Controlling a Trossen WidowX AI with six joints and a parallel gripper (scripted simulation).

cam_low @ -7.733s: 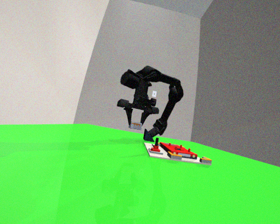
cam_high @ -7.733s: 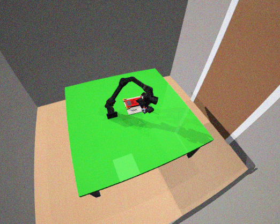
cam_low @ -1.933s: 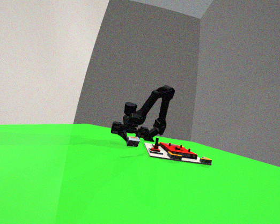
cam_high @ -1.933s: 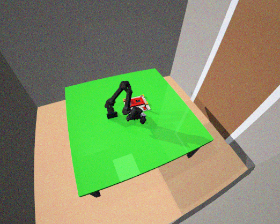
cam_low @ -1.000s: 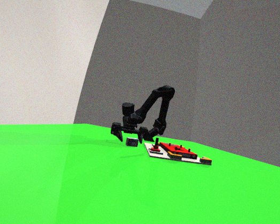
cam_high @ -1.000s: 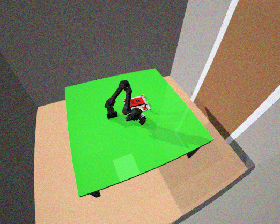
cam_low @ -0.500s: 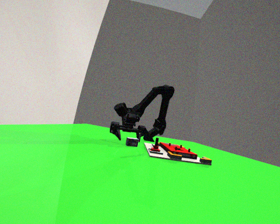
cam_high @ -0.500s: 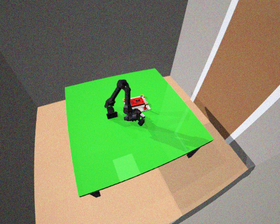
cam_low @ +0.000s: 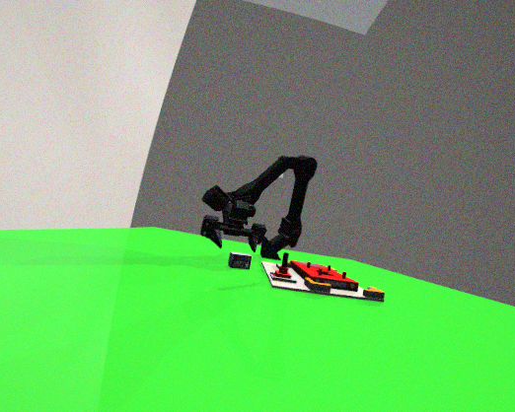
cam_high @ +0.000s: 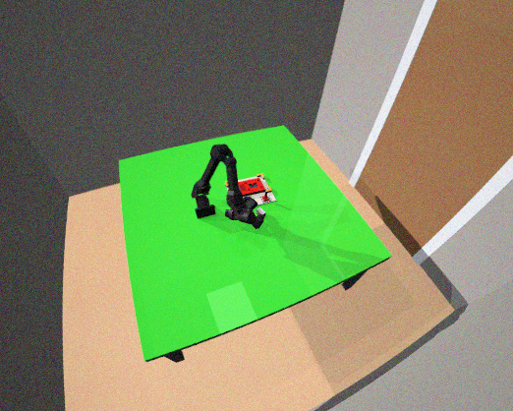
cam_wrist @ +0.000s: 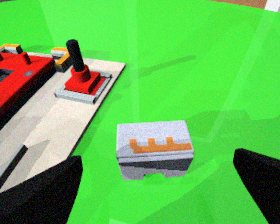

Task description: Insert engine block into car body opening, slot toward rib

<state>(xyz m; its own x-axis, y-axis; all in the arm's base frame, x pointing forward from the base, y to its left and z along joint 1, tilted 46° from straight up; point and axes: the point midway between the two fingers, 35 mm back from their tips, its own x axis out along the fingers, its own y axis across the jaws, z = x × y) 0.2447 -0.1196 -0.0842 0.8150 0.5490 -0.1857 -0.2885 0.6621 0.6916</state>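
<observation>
Right now my gripper tip is 3 cm above the engine block, 2 cm short of it and 1 cm to the right of it.
</observation>
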